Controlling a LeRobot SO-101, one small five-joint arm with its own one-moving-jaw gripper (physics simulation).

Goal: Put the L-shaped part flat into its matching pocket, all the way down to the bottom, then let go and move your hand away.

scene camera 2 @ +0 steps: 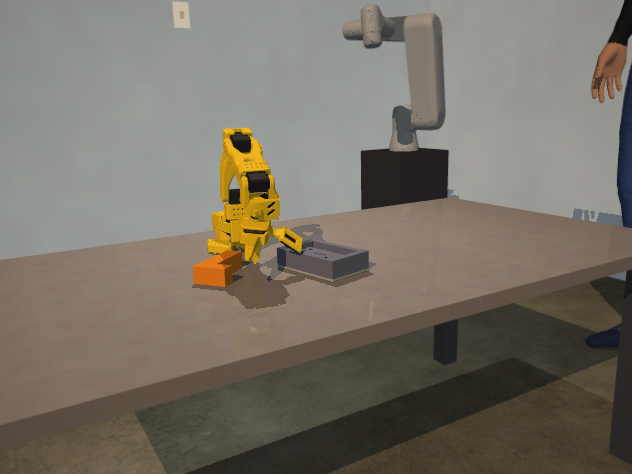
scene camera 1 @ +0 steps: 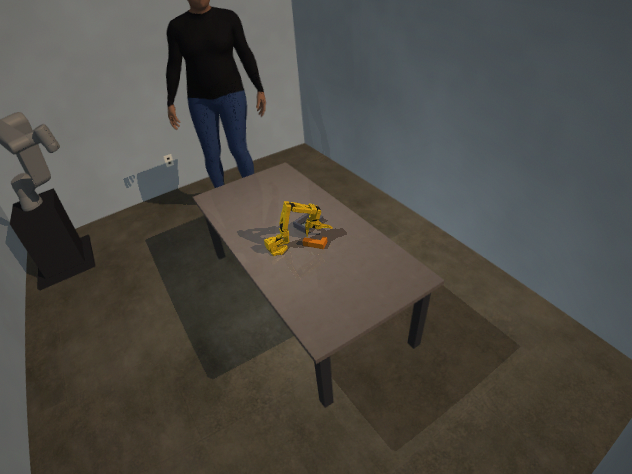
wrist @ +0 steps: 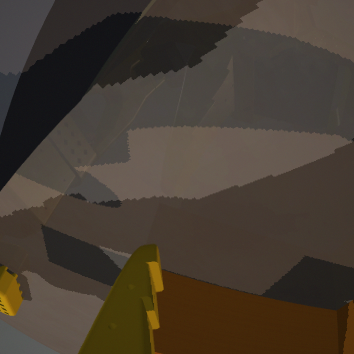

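The orange L-shaped part (scene camera 1: 314, 242) (scene camera 2: 211, 271) (wrist: 250, 320) lies flat on the table, outside the pocket. The grey block with the pocket (scene camera 1: 300, 225) (scene camera 2: 349, 265) stands apart from it, on the other side of the gripper; its dark wall also shows at the upper left of the wrist view. My gripper (scene camera 1: 319, 230) (scene camera 2: 277, 256) is wide open and empty, low between the part and the block. Its notched fixed jaw (wrist: 132, 305) is close beside the part and overlaps it in the wrist view. The moving jaw is outside the wrist view; in scene camera 2 its tip is by the block's near corner.
The table (scene camera 1: 352, 306) (scene camera 2: 127, 346) carries the yellow arm's base (scene camera 1: 276, 245). Shadows of the arm fall across the table and the block. A person (scene camera 1: 216, 56) stands behind the table. A grey robot arm on a black pedestal (scene camera 1: 48, 237) (scene camera 2: 403, 178) stands away from the table.
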